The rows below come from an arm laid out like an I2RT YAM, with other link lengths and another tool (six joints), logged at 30 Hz.
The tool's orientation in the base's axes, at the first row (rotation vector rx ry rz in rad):
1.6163 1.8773 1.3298
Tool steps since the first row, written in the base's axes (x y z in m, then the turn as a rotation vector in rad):
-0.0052 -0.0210 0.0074 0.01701 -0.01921 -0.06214
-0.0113 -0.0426 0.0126 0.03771 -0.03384 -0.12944
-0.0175 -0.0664 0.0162 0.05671 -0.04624 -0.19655
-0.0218 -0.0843 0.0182 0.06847 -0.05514 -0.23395
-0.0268 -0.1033 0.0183 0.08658 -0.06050 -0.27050
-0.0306 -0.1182 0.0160 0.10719 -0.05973 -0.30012
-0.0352 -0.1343 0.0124 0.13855 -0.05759 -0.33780
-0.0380 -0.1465 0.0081 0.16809 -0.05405 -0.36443
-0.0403 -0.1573 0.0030 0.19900 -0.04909 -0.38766
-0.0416 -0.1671 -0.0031 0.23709 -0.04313 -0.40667
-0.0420 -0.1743 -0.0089 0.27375 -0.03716 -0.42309
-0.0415 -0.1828 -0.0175 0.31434 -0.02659 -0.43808
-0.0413 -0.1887 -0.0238 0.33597 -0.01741 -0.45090
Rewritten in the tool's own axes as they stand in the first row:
-0.0150 0.0045 -0.0166 -0.04188 -0.03816 0.03619
-0.0310 0.0067 -0.0331 -0.08237 -0.07862 0.07973
-0.0494 0.0078 -0.0498 -0.12028 -0.12011 0.12285
-0.0636 0.0082 -0.0617 -0.14355 -0.14238 0.14691
-0.0792 0.0068 -0.0736 -0.16529 -0.16048 0.17678
-0.0921 0.0039 -0.0816 -0.18011 -0.17203 0.20760
-0.1064 -0.0004 -0.0901 -0.19946 -0.18375 0.25114
-0.1178 -0.0046 -0.0952 -0.21355 -0.18782 0.28828
-0.1285 -0.0092 -0.0989 -0.22572 -0.18846 0.32531
-0.1388 -0.0141 -0.1010 -0.23784 -0.18154 0.36597
-0.1470 -0.0184 -0.1014 -0.24870 -0.17339 0.40424
-0.1575 -0.0243 -0.1003 -0.25617 -0.16212 0.44668
-0.1648 -0.0288 -0.0995 -0.25847 -0.16027 0.47328

